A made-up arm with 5 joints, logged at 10 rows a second.
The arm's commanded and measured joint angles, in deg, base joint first. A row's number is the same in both.
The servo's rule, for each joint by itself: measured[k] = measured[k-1] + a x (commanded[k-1-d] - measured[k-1]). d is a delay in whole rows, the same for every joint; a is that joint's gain. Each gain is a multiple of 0.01, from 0.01 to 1. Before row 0 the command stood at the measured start. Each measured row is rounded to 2 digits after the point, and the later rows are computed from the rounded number. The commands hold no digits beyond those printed.
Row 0, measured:
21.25 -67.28 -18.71 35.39 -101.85
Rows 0 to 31, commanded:
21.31 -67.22 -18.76 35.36 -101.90
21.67 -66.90 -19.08 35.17 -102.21
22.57 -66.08 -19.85 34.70 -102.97
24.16 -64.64 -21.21 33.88 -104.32
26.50 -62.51 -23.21 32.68 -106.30
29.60 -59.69 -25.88 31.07 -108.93
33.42 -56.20 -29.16 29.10 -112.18
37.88 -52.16 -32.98 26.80 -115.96
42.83 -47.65 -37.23 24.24 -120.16
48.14 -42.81 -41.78 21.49 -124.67
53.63 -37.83 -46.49 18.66 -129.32
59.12 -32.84 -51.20 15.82 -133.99
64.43 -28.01 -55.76 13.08 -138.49
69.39 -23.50 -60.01 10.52 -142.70
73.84 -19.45 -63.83 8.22 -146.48
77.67 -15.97 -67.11 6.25 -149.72
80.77 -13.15 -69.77 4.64 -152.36
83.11 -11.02 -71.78 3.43 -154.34
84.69 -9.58 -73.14 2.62 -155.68
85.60 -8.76 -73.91 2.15 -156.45
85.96 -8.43 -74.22 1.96 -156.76
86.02 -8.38 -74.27 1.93 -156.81
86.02 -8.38 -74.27 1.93 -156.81
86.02 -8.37 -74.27 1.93 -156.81
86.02 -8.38 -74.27 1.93 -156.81
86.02 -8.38 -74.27 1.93 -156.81
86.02 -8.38 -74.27 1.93 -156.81
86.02 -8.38 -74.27 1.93 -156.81
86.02 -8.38 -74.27 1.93 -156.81
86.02 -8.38 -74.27 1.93 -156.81
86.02 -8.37 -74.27 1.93 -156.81
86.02 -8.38 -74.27 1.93 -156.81
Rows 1 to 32, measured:
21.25 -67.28 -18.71 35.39 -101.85
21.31 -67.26 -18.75 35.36 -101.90
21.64 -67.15 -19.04 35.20 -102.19
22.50 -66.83 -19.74 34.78 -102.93
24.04 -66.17 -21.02 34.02 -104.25
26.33 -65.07 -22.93 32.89 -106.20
29.37 -63.46 -25.50 31.36 -108.79
33.14 -61.28 -28.68 29.46 -112.01
37.55 -58.54 -32.42 27.23 -115.76
42.46 -55.27 -36.60 24.72 -119.94
47.74 -51.53 -41.11 22.01 -124.43
53.22 -47.42 -45.79 19.20 -129.08
58.71 -43.05 -50.50 16.36 -133.74
64.03 -38.54 -55.08 13.60 -138.25
69.01 -34.03 -59.37 11.01 -142.48
73.50 -29.66 -63.25 8.67 -146.28
77.38 -25.55 -66.61 6.64 -149.55
80.53 -21.83 -69.36 4.96 -152.22
82.93 -18.59 -71.47 3.67 -154.23
84.57 -15.89 -72.92 2.79 -155.61
85.53 -13.75 -73.78 2.25 -156.41
85.93 -12.15 -74.16 2.01 -156.74
86.01 -11.02 -74.26 1.94 -156.81
86.02 -10.23 -74.27 1.93 -156.81
86.02 -9.67 -74.27 1.93 -156.81
86.02 -9.28 -74.27 1.93 -156.81
86.02 -9.01 -74.27 1.93 -156.81
86.02 -8.82 -74.27 1.93 -156.81
86.02 -8.69 -74.27 1.93 -156.81
86.02 -8.60 -74.27 1.93 -156.81
86.02 -8.53 -74.27 1.93 -156.81
86.02 -8.48 -74.27 1.93 -156.81
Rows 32 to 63, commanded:
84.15 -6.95 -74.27 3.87 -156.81
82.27 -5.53 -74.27 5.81 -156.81
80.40 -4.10 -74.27 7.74 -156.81
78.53 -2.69 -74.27 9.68 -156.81
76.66 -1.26 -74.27 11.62 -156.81
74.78 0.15 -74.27 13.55 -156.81
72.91 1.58 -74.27 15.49 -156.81
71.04 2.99 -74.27 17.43 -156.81
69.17 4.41 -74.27 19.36 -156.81
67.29 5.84 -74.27 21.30 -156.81
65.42 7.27 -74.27 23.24 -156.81
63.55 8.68 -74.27 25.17 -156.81
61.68 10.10 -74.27 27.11 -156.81
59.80 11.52 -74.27 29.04 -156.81
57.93 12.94 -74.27 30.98 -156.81
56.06 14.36 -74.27 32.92 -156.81
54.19 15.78 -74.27 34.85 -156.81
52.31 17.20 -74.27 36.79 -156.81
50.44 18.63 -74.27 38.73 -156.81
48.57 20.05 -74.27 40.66 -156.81
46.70 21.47 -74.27 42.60 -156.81
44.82 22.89 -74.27 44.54 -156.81
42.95 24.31 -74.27 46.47 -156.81
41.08 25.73 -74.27 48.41 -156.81
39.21 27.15 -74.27 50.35 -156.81
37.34 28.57 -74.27 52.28 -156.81
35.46 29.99 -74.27 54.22 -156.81
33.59 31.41 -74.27 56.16 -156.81
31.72 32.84 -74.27 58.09 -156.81
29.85 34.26 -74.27 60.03 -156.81
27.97 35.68 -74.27 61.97 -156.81
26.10 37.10 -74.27 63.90 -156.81
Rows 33 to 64, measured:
86.02 -8.45 -74.27 1.93 -156.81
84.28 -8.00 -74.27 3.56 -156.81
82.41 -7.26 -74.27 5.45 -156.81
80.54 -6.31 -74.27 7.37 -156.81
78.67 -5.22 -74.27 9.31 -156.81
76.80 -4.03 -74.27 11.25 -156.81
74.92 -2.78 -74.27 13.18 -156.81
73.05 -1.47 -74.27 15.12 -156.81
71.18 -0.13 -74.27 17.06 -156.81
69.31 1.23 -74.27 18.99 -156.81
67.43 2.61 -74.27 20.93 -156.81
65.56 4.01 -74.27 22.87 -156.81
63.69 5.41 -74.27 24.80 -156.81
61.82 6.82 -74.27 26.74 -156.81
59.94 8.23 -74.27 28.67 -156.81
58.07 9.64 -74.27 30.61 -156.81
56.20 11.06 -74.27 32.55 -156.81
54.33 12.48 -74.27 34.48 -156.81
52.45 13.90 -74.27 36.42 -156.81
50.58 15.32 -74.27 38.36 -156.81
48.71 16.74 -74.27 40.29 -156.81
46.84 18.16 -74.27 42.23 -156.81
44.96 19.58 -74.27 44.17 -156.81
43.09 21.00 -74.27 46.10 -156.81
41.22 22.42 -74.27 48.04 -156.81
39.35 23.84 -74.27 49.98 -156.81
37.48 25.26 -74.27 51.91 -156.81
35.60 26.68 -74.27 53.85 -156.81
33.73 28.10 -74.27 55.79 -156.81
31.86 29.52 -74.27 57.72 -156.81
29.99 30.94 -74.27 59.66 -156.81
28.11 32.36 -74.27 61.60 -156.81

